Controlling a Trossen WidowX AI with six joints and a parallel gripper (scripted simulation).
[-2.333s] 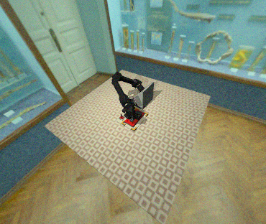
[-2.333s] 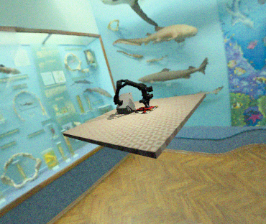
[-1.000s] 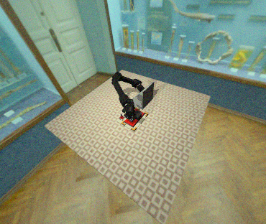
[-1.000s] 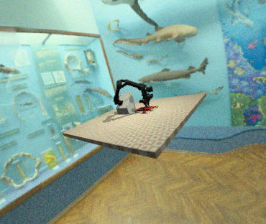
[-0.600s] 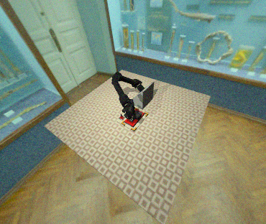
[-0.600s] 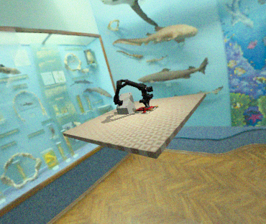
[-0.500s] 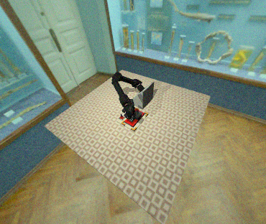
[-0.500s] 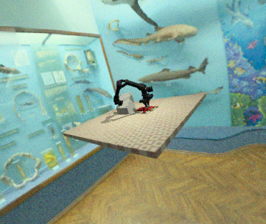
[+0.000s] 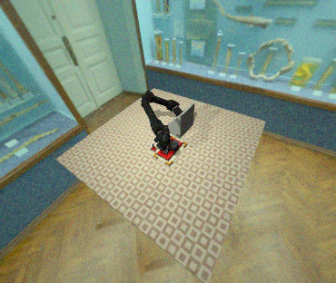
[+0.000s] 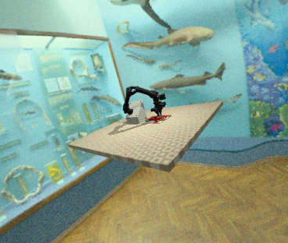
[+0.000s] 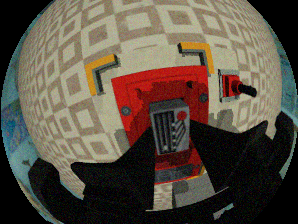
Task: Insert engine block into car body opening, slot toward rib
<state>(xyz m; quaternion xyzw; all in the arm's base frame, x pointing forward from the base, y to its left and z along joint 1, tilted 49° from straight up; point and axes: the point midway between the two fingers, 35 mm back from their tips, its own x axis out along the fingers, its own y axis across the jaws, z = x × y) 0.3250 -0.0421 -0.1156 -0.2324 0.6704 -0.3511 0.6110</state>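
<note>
Now: the engine block 1 cm to the left of my gripper tip and 1 cm below it.
</note>
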